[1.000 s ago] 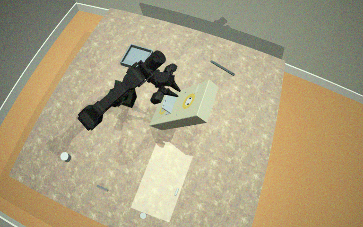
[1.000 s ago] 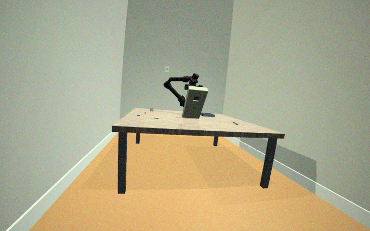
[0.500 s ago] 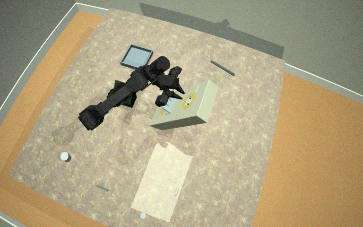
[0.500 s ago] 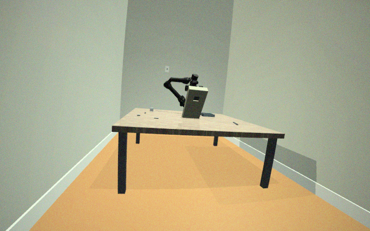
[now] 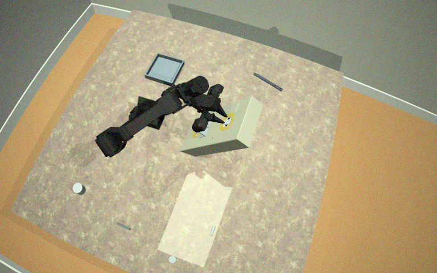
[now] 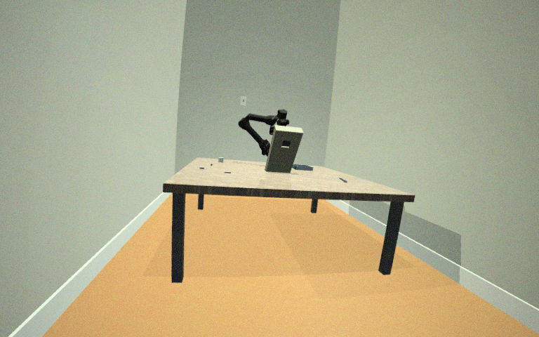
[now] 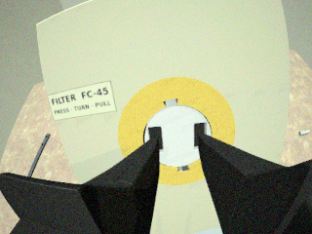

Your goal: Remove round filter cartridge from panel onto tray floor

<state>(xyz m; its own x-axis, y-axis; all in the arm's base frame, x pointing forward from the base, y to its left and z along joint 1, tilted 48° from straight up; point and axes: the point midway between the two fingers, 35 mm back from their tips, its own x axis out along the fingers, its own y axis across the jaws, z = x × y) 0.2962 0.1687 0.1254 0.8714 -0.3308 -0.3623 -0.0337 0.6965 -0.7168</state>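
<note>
Right now my gripper tip is 2 cm short of the round filter cartridge and 2 cm above it. Round my gripper tip: blue-grey tray (42 cm behind, 26 cm to the left, 24 cm below); then short dark bar (23 cm behind, 50 cm to the right, 25 cm below); then beige service panel (2 cm behind, 9 cm below).
</note>
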